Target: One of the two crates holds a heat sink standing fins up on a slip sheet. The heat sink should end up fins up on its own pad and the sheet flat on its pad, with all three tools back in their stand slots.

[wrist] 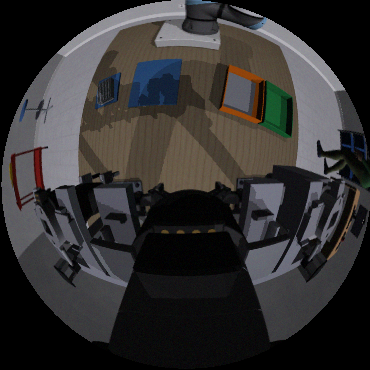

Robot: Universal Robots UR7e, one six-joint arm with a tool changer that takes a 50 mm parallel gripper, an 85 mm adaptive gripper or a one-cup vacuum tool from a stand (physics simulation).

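Places are measured from the arm's base along level axes (x down, y ahead, z right), in metres.
Where they show: arm's base, origin of the base link: [199, 27].
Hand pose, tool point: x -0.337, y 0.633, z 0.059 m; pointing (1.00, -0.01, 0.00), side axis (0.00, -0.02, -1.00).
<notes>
Each offset is from my tool point to the centre of the thing. "*": to the spot under its first point.
The heat sink @(dy -0.317, dx +0.359, dz +0.300 m) [106, 90] stands fins up on its small blue pad @(* dy -0.335, dx +0.376, dz +0.256 m) [117, 84] at the upper left of the wrist view. The slip sheet @(dy -0.271, dx +0.380, dz -0.178 m) [241, 93] is the grey sheet lying inside the orange crate @(* dy -0.174, dx +0.366, dz -0.177 m) [243, 116]. The green crate @(dy -0.237, dx +0.362, dz -0.327 m) [275, 129] beside it shows no object inside. The large blue pad @(* dy -0.330, dx +0.374, dz +0.085 m) [161, 75] carries shadows and no sheet. My gripper [189, 187] has its two fingers spread apart, with nothing visible between them; it is open. It is among the panels of the tool stand [262, 197], away from pads and crates. The dark tool body hides part of the stand.
Stand panels rise close on both sides of the gripper, with a dark block @(dy -0.006, dx +0.116, dz -0.169 m) [300, 181] at the right. The robot base [200, 25] is on a white plate [165, 40] at the top. A red frame [38, 167] is off at the left, and part of a person [345, 156] shows at the right.
</notes>
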